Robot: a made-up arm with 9 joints. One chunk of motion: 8 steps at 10 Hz.
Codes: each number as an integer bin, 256 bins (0 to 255) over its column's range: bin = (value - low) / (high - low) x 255, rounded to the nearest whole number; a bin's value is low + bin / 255 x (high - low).
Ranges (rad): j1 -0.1..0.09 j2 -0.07..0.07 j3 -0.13..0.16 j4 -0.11..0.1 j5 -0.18..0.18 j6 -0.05..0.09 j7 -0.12..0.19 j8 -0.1..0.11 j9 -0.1..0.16
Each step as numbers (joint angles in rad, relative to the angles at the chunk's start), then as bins.
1 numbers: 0.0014 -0.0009 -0.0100 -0.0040 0.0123 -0.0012 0.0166 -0.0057 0.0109
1 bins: 136 126 106 129 136 89 112 115 109
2 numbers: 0.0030 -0.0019 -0.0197 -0.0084 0.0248 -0.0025 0.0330 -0.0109 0.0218
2 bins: 138 124 97 123 145 87 126 108 119
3 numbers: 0.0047 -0.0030 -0.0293 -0.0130 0.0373 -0.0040 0.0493 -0.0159 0.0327
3 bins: 141 122 89 118 154 84 139 102 130
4 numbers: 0.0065 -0.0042 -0.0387 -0.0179 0.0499 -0.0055 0.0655 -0.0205 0.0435
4 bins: 143 120 80 112 163 81 153 97 141
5 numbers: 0.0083 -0.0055 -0.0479 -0.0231 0.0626 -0.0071 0.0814 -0.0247 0.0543
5 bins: 145 117 72 106 172 78 166 91 151
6 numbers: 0.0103 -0.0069 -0.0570 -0.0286 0.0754 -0.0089 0.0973 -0.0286 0.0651
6 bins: 148 115 64 99 181 75 179 87 162
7 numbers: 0.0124 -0.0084 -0.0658 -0.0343 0.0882 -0.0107 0.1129 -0.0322 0.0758
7 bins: 151 112 56 92 190 72 192 82 172
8 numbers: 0.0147 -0.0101 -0.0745 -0.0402 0.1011 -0.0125 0.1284 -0.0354 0.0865
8 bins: 154 109 49 85 199 68 204 78 183
